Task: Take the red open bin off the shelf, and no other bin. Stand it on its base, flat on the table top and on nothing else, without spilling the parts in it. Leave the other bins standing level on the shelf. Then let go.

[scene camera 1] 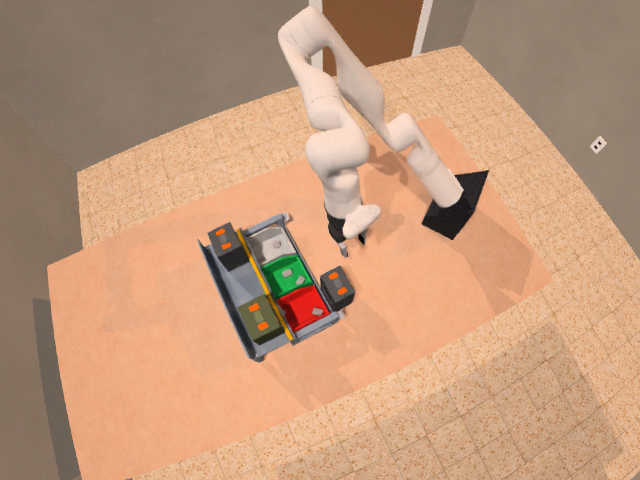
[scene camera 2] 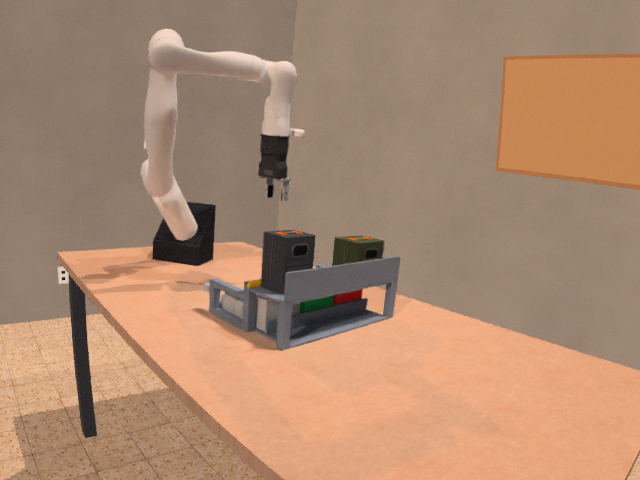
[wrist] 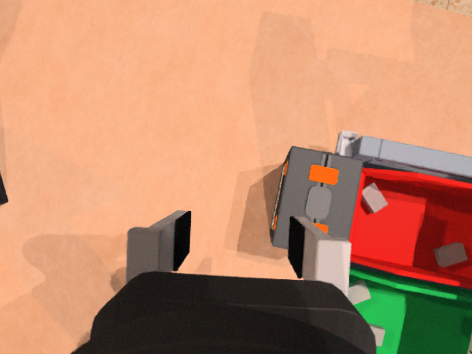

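Where they show: gripper, between the fingertips: (scene camera 1: pixel 353 248) (scene camera 2: pixel 276 198) (wrist: pixel 239 234); arm's base, origin of its link: (scene camera 1: pixel 449 197) (scene camera 2: pixel 185 229).
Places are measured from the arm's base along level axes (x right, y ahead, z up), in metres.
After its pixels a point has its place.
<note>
The red open bin (scene camera 1: pixel 299 305) {y 0.585, x 0.065, z -0.102 m} (scene camera 2: pixel 347 297) {y 0.689, x 0.071, z -0.066 m} (wrist: pixel 390 230) {y 0.580, x 0.050, z -0.102 m} stands in the grey shelf (scene camera 1: pixel 315 326) {y 0.597, x -0.029, z -0.026 m} (scene camera 2: pixel 341 279) {y 0.747, x 0.219, z 0.018 m} (wrist: pixel 420 154) {y 0.586, x -0.030, z -0.026 m}, at the end of the row. Two small grey parts show inside it in the wrist view. The green bin (scene camera 1: pixel 276 280) {y 0.590, x 0.175, z -0.102 m} (scene camera 2: pixel 316 304) {y 0.666, x 0.180, z -0.066 m} (wrist: pixel 387 306) {y 0.575, x 0.140, z -0.102 m} is beside it, with grey parts. The white bin (scene camera 1: pixel 265 246) {y 0.547, x 0.291, z -0.102 m} is beyond the green one, with a grey part. My gripper (scene camera 1: pixel 353 246) {y 0.417, x 0.033, z 0.151 m} (scene camera 2: pixel 277 196) {y 0.417, x 0.033, z 0.151 m} (wrist: pixel 239 234) {y 0.417, x 0.033, z 0.151 m} is open and empty, high above the table and off the shelf's front side, on the robot-base side. The red bin's underside is hidden.
A dark grey case (scene camera 1: pixel 337 287) {y 0.485, x 0.009, z 0.020 m} (wrist: pixel 320 200) {y 0.478, x 0.015, z 0.020 m} stands right at the shelf's front by the red bin. Another dark case (scene camera 1: pixel 225 245) {y 0.658, x 0.269, z 0.112 m} (scene camera 2: pixel 276 258) {y 0.654, x 0.333, z 0.062 m} and an olive case (scene camera 1: pixel 260 320) {y 0.705, x 0.053, z 0.087 m} (scene camera 2: pixel 356 248) {y 0.725, x 0.119, z 0.072 m} stand on the rear upper level, behind a yellow strip (scene camera 1: pixel 264 281) {y 0.631, x 0.162, z 0.001 m}. The black robot base (scene camera 1: pixel 454 217) {y 0.058, x -0.064, z 0.020 m} is opposite.
</note>
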